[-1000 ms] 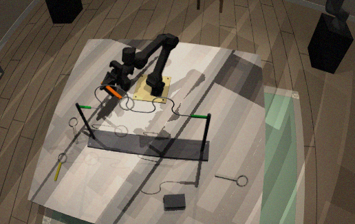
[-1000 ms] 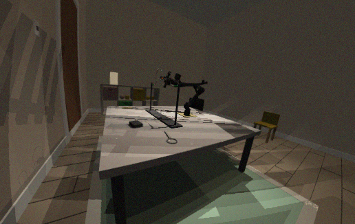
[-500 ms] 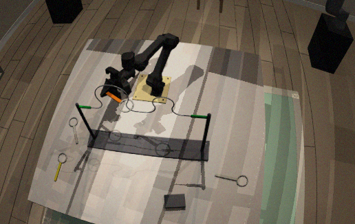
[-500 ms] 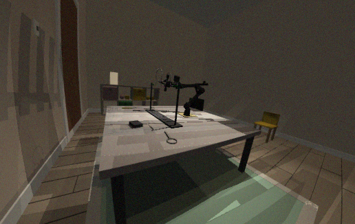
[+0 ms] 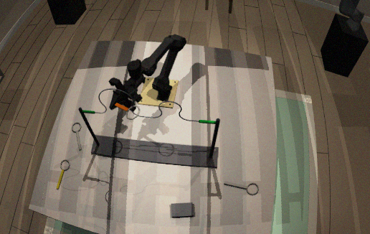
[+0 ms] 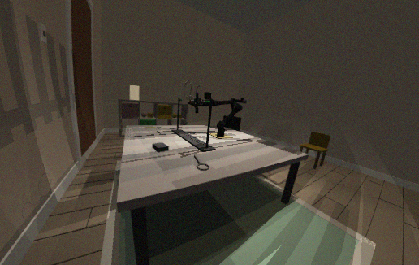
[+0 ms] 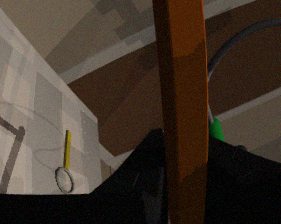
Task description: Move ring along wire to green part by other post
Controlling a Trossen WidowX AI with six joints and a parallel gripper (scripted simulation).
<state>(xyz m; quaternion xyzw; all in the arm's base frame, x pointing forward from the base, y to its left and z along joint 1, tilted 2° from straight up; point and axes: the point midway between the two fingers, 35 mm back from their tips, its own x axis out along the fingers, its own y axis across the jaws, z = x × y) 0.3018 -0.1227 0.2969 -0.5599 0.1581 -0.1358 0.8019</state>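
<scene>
Right now the orange-handled ring is 8 cm to the left of my gripper tip, 3 cm above it and 1 cm ahead of it. Round my gripper tip: yellow-handled ring: 30 cm to the right, 30 cm below, 28 cm ahead; then dark block: 38 cm to the left, 30 cm below, 29 cm ahead.
</scene>
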